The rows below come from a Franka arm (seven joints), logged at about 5 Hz.
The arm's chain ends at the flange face. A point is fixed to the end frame.
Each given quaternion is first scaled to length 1.
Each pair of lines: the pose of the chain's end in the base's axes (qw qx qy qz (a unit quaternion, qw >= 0); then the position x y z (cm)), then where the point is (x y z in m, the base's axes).
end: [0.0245 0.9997 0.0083 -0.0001 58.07 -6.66 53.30]
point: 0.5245 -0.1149 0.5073
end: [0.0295 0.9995 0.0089 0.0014 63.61 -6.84 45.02]
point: 0.5800 -0.1170 0.4248
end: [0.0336 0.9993 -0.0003 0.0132 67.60 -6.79 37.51]
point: 0.6197 -0.1157 0.3488
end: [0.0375 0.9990 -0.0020 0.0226 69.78 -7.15 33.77]
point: 0.6419 -0.1193 0.3107
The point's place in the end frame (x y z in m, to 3 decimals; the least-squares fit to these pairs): -0.057 0.046 0.028
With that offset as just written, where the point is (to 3 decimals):
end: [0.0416 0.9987 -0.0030 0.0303 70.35 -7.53 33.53]
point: 0.648 -0.123 0.308
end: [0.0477 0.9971 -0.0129 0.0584 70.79 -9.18 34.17]
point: 0.653 -0.139 0.312
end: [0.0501 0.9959 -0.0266 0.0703 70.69 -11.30 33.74]
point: 0.652 -0.159 0.306
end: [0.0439 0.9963 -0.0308 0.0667 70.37 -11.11 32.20]
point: 0.648 -0.156 0.290
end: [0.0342 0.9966 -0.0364 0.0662 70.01 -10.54 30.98]
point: 0.644 -0.149 0.277
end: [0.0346 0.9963 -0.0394 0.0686 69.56 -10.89 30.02]
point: 0.639 -0.153 0.268
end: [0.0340 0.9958 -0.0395 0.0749 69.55 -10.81 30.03]
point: 0.640 -0.152 0.267
